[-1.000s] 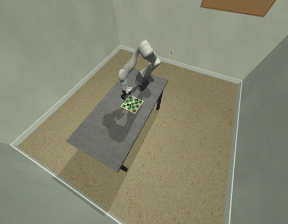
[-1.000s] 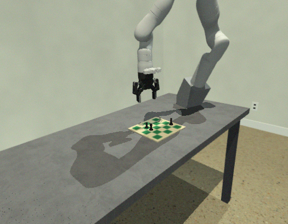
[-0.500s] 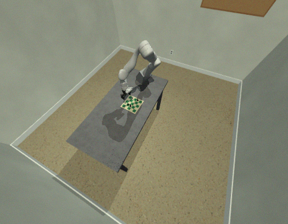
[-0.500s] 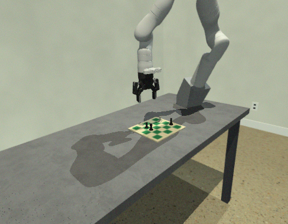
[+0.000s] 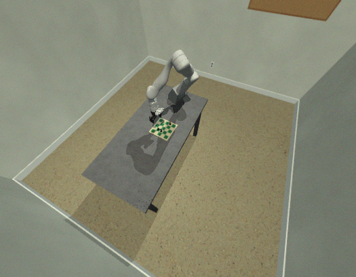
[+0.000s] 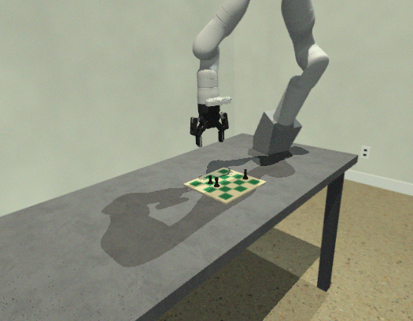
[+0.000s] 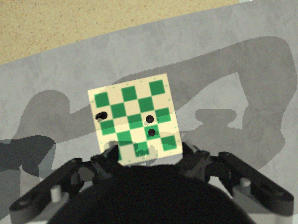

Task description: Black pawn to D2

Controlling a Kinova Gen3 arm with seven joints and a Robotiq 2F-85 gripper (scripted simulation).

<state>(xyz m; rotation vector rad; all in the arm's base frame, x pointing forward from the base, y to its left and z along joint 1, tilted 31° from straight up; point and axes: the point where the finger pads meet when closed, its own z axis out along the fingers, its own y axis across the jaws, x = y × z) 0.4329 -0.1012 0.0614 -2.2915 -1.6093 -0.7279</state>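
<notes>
My hand is 140 mm above the black pawn. Also, from my hand: white piece 110 mm behind, 140 mm below; then green-and-cream chessboard 30 mm behind, 40 mm to the left, 160 mm below.
</notes>
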